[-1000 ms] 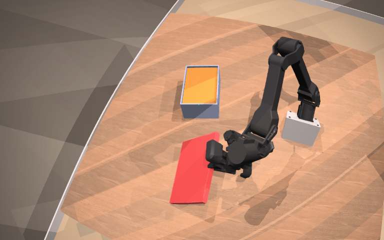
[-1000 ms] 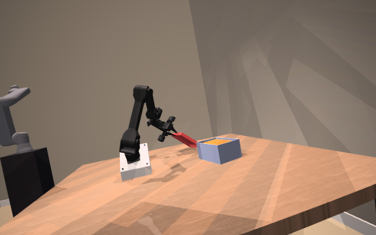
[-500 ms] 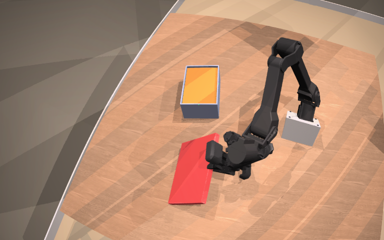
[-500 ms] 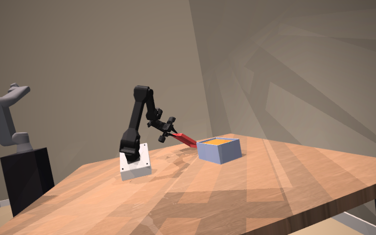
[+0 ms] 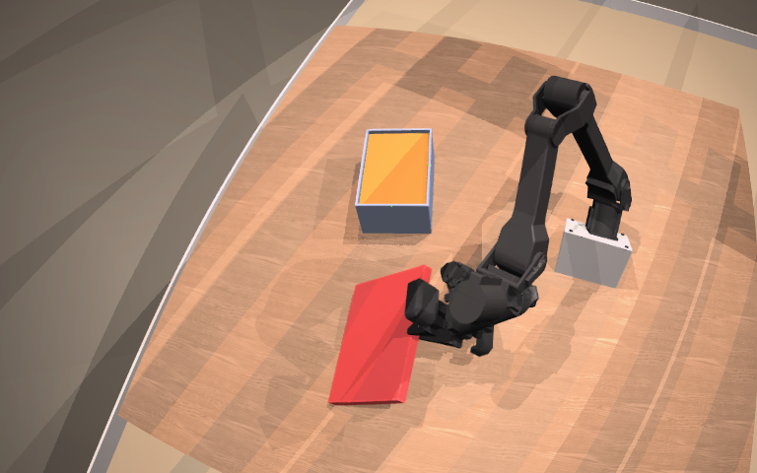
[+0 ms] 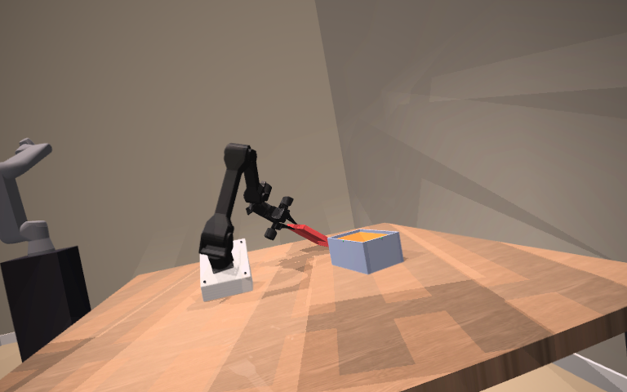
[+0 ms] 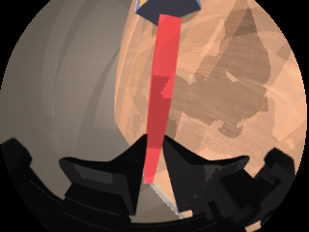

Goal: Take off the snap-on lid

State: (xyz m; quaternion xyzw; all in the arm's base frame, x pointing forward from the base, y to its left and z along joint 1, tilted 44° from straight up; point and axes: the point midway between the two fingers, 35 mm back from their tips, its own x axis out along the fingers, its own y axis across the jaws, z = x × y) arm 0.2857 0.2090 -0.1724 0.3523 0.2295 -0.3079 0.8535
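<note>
Now: gripper tip 70 mm short of the red lid and 50 mm above it. Round my gripper tip: blue-grey storage box: 350 mm to the right, 130 mm ahead, 70 mm below.
</note>
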